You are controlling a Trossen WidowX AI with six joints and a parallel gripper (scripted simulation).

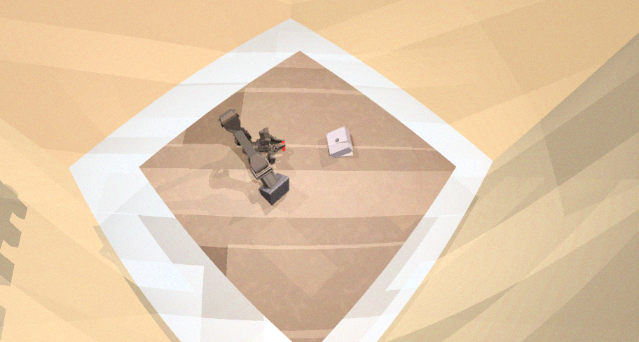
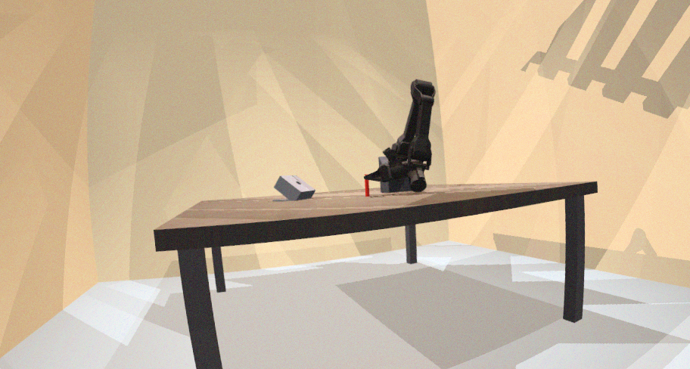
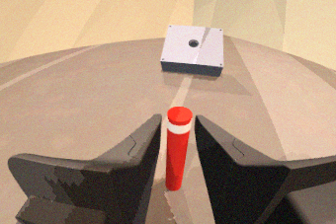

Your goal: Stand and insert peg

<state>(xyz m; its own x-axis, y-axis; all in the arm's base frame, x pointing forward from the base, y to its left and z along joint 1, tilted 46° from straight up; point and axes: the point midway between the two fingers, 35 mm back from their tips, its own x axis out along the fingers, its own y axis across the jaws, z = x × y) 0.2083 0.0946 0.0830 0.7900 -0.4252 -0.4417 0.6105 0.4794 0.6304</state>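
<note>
Now: gripper tip 1 cm past the red peg, 1 cm to the right of it and 1 cm above it. Also, from my gripper tip: grey sloped panel: 19 cm ahead, 22 cm to the right, 2 cm below.
</note>
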